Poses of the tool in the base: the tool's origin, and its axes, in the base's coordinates. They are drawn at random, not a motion.
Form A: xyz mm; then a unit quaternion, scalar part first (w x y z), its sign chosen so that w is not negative.
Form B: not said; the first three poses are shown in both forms.
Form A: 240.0, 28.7, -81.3, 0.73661, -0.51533, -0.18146, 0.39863
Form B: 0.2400, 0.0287, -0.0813, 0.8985, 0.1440, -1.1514
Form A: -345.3, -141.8, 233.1, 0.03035, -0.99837, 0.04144, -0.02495
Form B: -0.3453, -0.1418, 0.2331, -0.0845, -0.0473, -3.0788
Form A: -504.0, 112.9, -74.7, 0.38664, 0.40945, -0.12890, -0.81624
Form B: -0.5040, 0.1129, -0.0747, -2.0316, 0.6050, 0.6955
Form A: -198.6, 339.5, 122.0, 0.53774, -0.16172, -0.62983, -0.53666
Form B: -0.1986, 0.3395, 0.1220, -2.3507, -1.0178, 1.2726
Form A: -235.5, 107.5, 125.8, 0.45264, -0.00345, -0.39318, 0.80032
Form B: -0.2355, 0.1075, 0.1258, 2.2526, -0.3580, -0.7413
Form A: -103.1, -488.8, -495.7, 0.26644, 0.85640, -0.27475, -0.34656
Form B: -0.1031, -0.4888, -0.4957, -0.8221, 0.4636, 2.3333
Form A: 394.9, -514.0, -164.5, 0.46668, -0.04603, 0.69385, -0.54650
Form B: 0.3949, -0.5140, -0.1645, -2.3440, 0.6401, -1.5298
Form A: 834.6, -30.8, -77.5, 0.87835, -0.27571, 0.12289, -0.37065
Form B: 0.8346, -0.0308, -0.0775, -0.8023, 0.0115, -0.6132
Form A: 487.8, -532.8, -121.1, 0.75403, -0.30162, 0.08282, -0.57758
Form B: 0.4878, -0.5328, -0.1211, -1.2373, -0.2254, -0.6002
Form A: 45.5, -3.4, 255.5, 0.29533, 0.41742, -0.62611, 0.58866
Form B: 0.0455, -0.0034, 0.2555, -2.7900, -1.0377, -1.8346
